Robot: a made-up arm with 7 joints.
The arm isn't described. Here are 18 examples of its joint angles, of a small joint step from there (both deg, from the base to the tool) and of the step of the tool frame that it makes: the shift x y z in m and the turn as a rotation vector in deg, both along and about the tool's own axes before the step.
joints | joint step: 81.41 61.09 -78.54 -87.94 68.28 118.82 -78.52 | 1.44 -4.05 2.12 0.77 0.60 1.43 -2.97
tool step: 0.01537 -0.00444 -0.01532 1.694 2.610 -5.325
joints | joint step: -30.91 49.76 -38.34 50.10 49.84 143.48 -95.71 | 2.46 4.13 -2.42 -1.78 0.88 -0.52 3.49
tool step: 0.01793 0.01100 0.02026 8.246 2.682 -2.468
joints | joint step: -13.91 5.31 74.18 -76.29 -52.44 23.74 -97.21 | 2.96 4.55 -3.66 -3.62 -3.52 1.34 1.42
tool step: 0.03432 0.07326 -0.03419 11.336 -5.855 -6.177
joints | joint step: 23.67 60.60 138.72 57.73 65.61 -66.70 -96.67 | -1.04 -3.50 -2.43 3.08 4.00 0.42 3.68
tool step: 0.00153 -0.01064 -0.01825 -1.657 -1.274 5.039
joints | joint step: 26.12 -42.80 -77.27 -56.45 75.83 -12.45 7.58 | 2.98 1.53 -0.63 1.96 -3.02 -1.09 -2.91
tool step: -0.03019 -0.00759 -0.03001 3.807 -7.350 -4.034
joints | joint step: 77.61 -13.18 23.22 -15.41 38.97 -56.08 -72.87 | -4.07 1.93 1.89 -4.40 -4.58 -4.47 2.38
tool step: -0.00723 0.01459 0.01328 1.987 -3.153 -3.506
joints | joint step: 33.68 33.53 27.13 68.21 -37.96 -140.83 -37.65 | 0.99 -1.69 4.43 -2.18 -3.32 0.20 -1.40
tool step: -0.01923 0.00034 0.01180 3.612 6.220 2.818
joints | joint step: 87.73 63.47 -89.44 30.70 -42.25 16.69 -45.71 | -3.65 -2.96 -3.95 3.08 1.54 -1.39 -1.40
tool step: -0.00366 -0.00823 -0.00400 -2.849 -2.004 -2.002
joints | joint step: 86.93 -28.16 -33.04 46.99 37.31 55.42 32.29 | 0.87 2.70 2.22 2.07 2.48 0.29 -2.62
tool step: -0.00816 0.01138 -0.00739 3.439 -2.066 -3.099
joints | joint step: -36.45 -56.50 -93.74 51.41 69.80 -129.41 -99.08 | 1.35 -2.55 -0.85 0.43 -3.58 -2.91 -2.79
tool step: -0.00235 0.00889 -0.00751 -5.271 0.864 -2.619
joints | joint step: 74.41 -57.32 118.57 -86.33 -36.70 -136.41 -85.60 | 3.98 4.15 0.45 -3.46 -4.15 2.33 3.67
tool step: -0.01164 -0.02499 0.09200 1.402 12.792 6.862
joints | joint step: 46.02 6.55 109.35 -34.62 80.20 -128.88 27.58 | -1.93 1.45 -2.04 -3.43 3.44 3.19 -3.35
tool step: -0.00726 -0.01032 -0.00048 -2.989 -5.434 0.948
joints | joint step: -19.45 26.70 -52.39 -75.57 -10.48 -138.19 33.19 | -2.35 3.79 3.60 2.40 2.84 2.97 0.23
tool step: 0.00409 -0.01093 -0.01610 -4.831 -1.419 0.868
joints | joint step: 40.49 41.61 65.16 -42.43 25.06 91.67 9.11 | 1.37 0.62 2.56 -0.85 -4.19 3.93 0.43
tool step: 0.00485 -0.01661 -0.00256 -2.603 0.924 6.309
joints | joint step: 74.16 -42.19 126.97 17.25 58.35 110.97 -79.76 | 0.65 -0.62 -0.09 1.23 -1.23 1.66 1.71
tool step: -0.00751 -0.00893 -0.00073 1.462 -0.805 2.395
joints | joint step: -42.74 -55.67 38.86 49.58 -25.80 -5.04 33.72 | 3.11 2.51 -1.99 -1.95 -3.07 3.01 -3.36
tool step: 0.00518 0.01450 -0.01990 4.894 -3.019 -1.319
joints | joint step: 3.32 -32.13 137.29 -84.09 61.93 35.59 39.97 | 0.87 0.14 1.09 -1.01 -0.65 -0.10 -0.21
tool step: 0.00284 -0.00283 0.00579 -0.773 0.670 -0.088
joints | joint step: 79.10 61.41 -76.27 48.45 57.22 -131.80 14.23 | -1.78 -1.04 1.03 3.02 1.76 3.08 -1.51
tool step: 0.01057 0.00855 -0.00832 0.670 0.335 -0.726
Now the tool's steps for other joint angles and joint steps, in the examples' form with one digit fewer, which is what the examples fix.
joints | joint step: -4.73 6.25 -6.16 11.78 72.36 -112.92 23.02 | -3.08 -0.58 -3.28 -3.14 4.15 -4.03 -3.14
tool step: -0.0143 0.0262 0.0066 -4.49 -2.50 -7.02
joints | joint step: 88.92 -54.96 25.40 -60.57 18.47 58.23 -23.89 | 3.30 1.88 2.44 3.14 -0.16 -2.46 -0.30
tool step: -0.0099 0.0180 0.0026 -2.97 -2.21 -4.44
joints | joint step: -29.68 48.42 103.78 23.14 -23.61 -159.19 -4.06 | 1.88 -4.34 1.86 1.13 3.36 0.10 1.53
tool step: 0.0070 0.0045 -0.0052 2.90 -3.70 1.02
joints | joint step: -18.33 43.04 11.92 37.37 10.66 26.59 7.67 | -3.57 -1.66 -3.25 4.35 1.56 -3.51 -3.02
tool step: -0.0125 0.0422 0.0051 -2.77 1.93 -11.02
